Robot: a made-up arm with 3 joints.
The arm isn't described. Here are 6 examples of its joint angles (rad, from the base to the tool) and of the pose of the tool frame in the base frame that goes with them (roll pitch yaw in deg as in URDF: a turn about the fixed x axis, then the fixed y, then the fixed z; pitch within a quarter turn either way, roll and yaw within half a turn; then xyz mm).
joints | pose
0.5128 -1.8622 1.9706 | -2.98 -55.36 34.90 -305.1 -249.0 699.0
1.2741 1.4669 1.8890 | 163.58 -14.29 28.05 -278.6 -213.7 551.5
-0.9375 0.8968 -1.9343 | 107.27 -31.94 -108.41 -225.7 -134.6 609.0
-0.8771 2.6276 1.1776 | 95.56 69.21 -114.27 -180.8 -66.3 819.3
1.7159 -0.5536 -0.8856 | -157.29 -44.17 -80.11 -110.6 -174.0 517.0
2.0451 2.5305 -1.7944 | -61.15 41.92 -178.04 -234.3 -306.7 786.0
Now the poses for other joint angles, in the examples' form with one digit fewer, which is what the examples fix.
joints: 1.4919 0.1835 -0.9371
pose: -126.4 -37.2 -130.7 -71 -236 587
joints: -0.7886 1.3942 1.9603
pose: -174.5 65.9 -54.8 -175 -51 775
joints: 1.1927 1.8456 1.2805
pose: 162.2 6.5 31.7 -325 -238 587
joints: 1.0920 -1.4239 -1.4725
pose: 176.5 31.7 -30.8 -320 -46 610
